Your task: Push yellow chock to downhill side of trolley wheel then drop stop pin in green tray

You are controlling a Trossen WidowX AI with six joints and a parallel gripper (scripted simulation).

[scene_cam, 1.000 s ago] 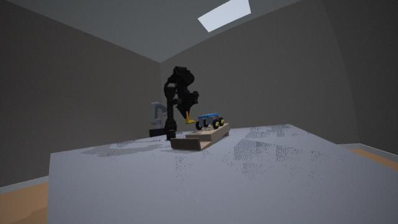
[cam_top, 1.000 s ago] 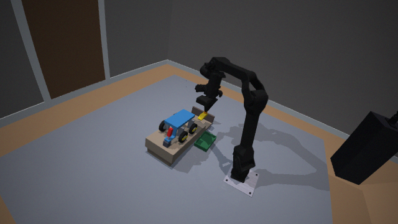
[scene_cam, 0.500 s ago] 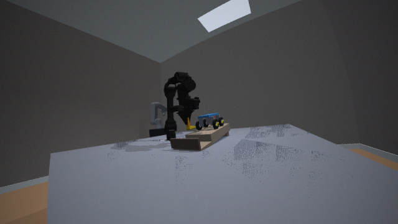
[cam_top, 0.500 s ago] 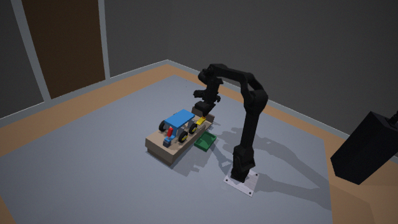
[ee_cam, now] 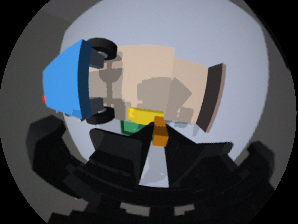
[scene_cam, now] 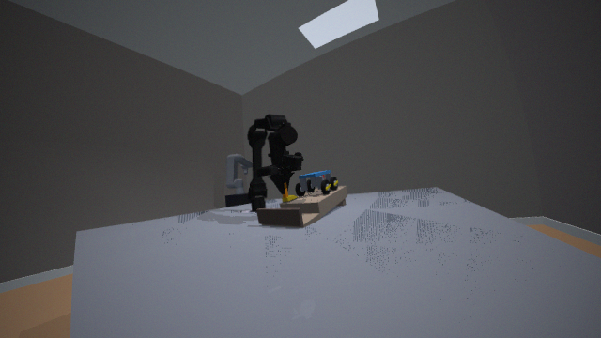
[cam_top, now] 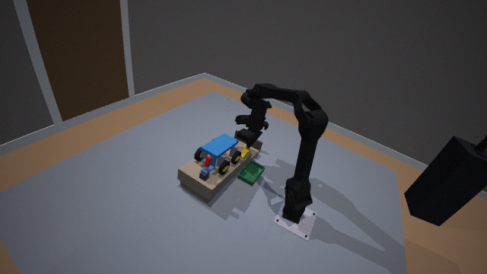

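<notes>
My gripper tip is now 25 cm to the right of the red-headed stop pin, 7 cm short of it and 4 cm below it. From my gripper tip the other things lie so: low backstop wall 12 cm to the right, 6 cm below, 4 cm ahead; green tray 9 cm below, 6 cm to the left, 5 cm behind; yellow chock 2 cm to the left, 1 cm below.
</notes>
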